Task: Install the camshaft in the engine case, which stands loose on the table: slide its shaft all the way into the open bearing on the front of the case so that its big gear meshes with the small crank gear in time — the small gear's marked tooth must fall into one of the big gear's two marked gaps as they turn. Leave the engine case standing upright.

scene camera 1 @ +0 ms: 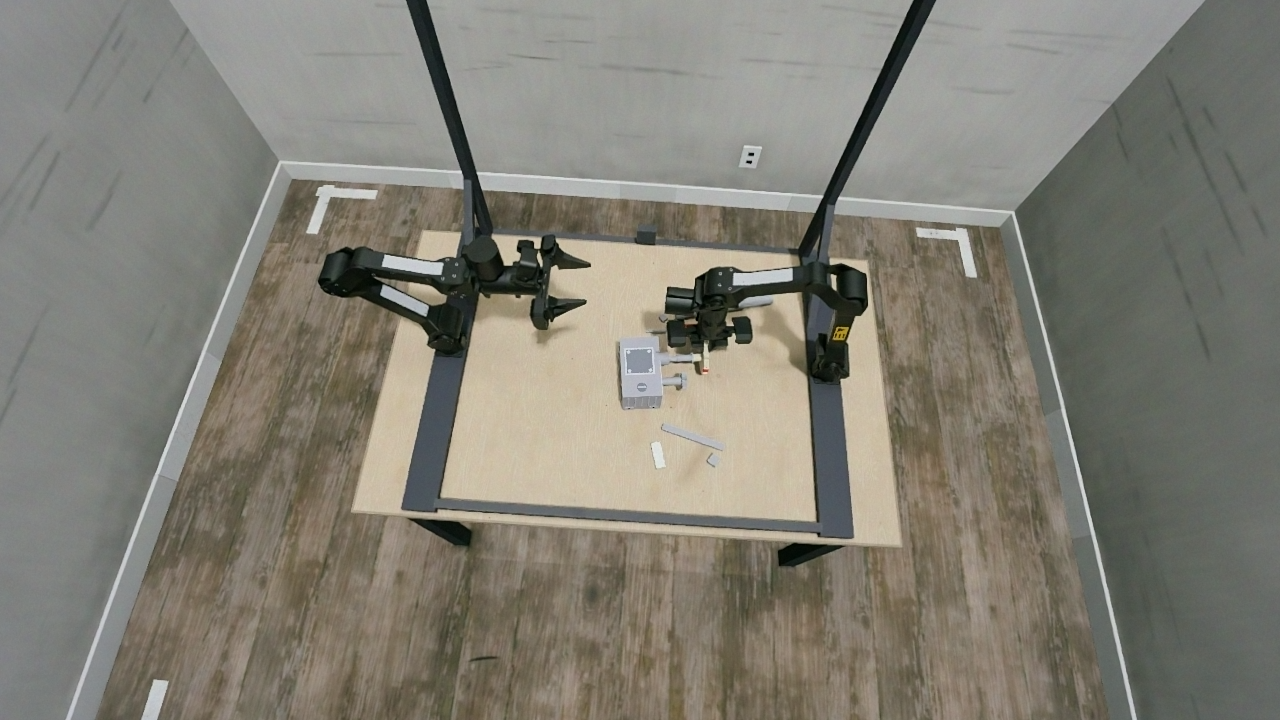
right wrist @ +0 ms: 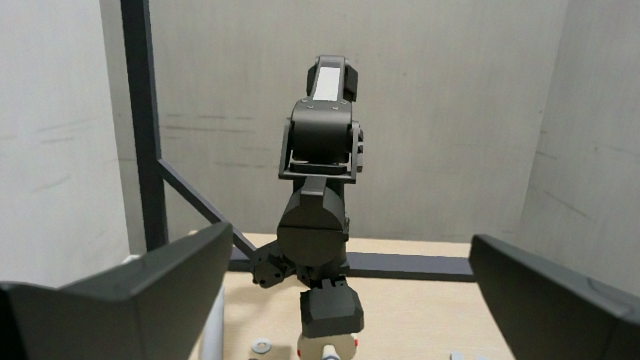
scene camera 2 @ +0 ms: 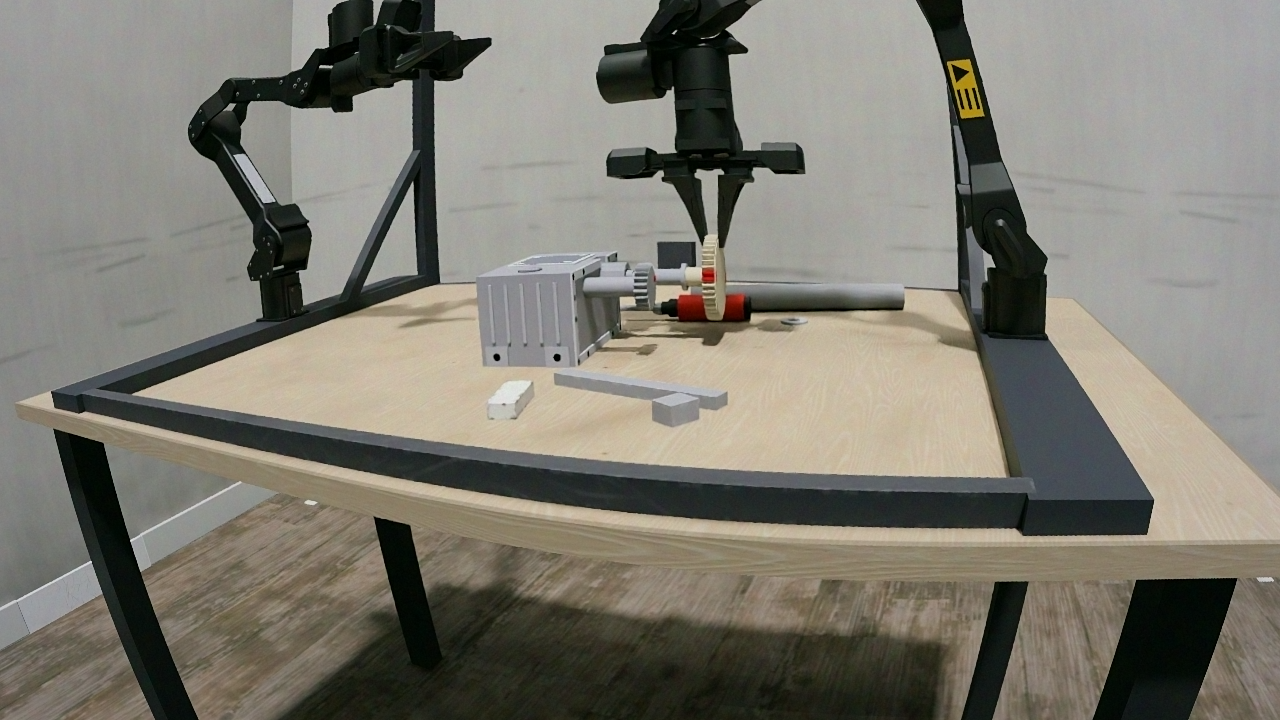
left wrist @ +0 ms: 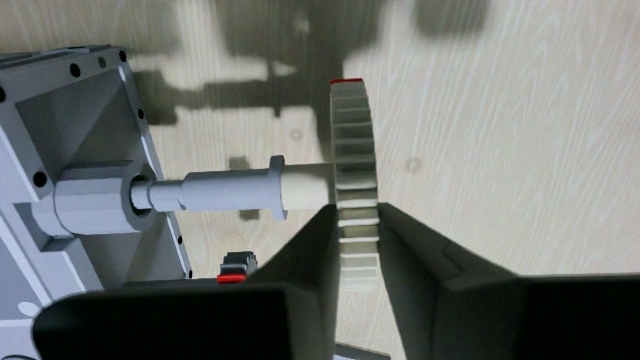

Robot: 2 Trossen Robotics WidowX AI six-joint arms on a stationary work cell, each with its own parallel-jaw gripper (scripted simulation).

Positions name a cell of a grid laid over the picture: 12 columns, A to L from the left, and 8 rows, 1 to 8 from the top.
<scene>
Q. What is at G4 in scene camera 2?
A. A camshaft.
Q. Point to a white block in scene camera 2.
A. E5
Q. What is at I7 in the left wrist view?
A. My left gripper.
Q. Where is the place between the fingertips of my left gripper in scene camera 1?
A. G4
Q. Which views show my left gripper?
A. Scene camera 1, the right wrist view, scene camera 2 and the left wrist view: all of them.
</scene>
